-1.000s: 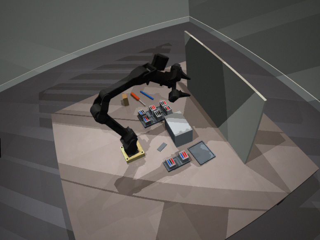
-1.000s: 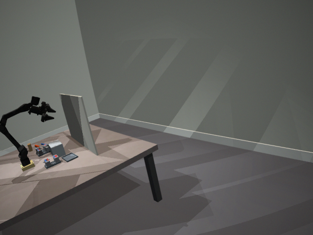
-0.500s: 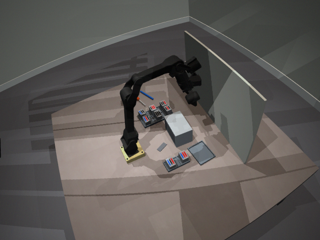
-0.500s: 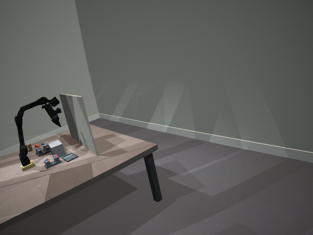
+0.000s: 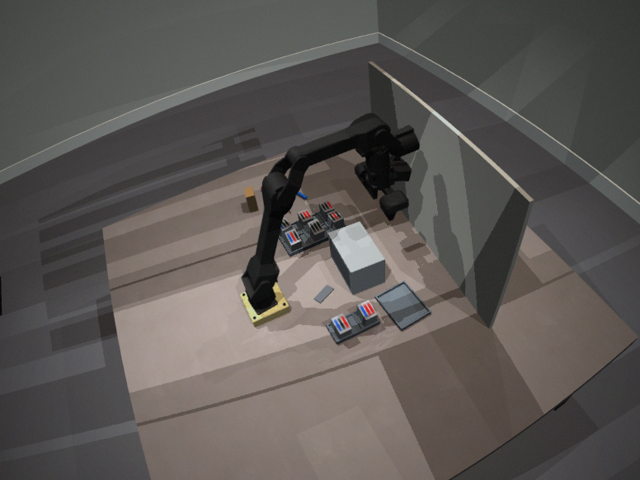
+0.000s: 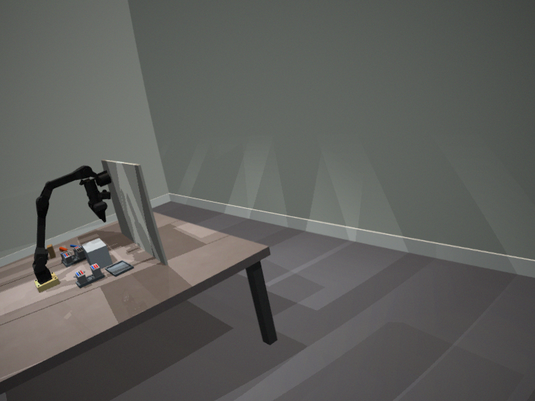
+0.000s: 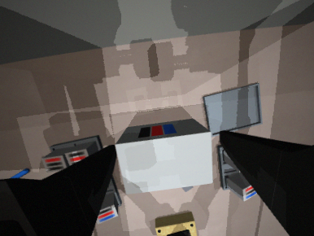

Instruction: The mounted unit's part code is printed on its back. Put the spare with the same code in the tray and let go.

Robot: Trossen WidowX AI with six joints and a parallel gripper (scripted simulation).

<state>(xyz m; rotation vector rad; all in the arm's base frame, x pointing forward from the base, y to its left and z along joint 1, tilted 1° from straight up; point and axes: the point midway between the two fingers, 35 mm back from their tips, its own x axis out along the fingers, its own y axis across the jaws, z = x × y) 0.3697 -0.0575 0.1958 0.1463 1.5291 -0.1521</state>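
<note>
Now: gripper tip 19 cm to the right of the grey spare, 19 cm past it and 15 cm above it. Round my gripper tip: dark flat tray (20 cm below, 17 cm to the right, 6 cm behind); then tall grey panel (15 cm ahead, 3 cm to the right, 3 cm above); then grey box (15 cm below, 8 cm behind, 3 cm to the left).
</note>
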